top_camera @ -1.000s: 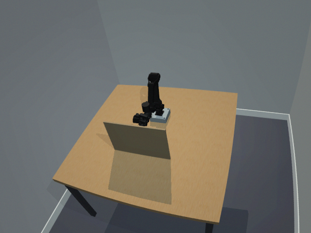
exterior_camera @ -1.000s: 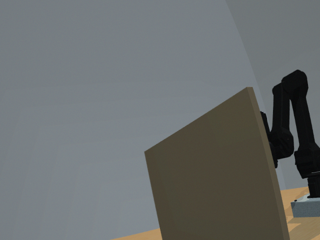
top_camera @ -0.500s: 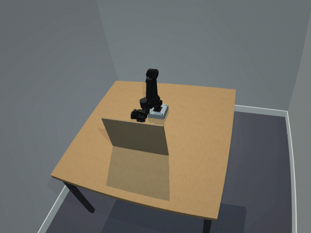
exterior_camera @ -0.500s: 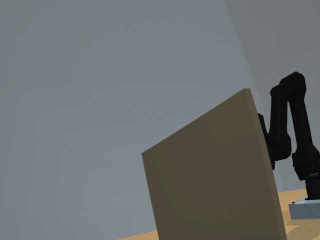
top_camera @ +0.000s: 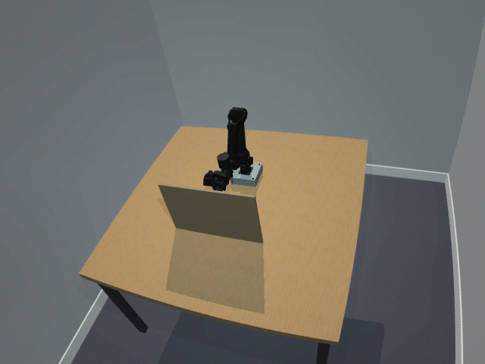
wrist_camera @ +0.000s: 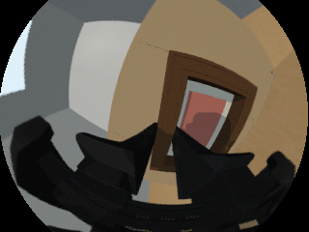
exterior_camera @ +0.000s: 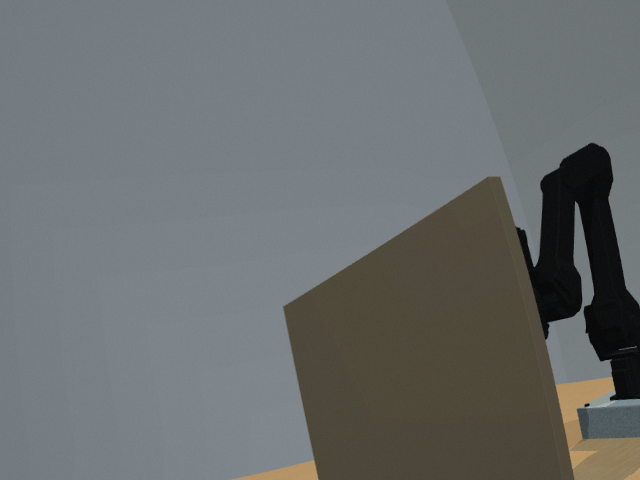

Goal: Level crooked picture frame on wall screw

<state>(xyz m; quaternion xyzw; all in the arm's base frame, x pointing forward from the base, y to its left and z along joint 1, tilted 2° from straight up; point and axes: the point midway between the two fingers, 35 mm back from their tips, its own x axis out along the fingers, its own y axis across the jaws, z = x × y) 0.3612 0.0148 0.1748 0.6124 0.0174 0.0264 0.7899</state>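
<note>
My gripper tip is now 10 mm short of the picture frame, 10 mm to the left of it and 50 mm above it. Also, from my gripper tip: wall panel 20 mm ahead, 10 mm to the right, 60 mm below.
</note>
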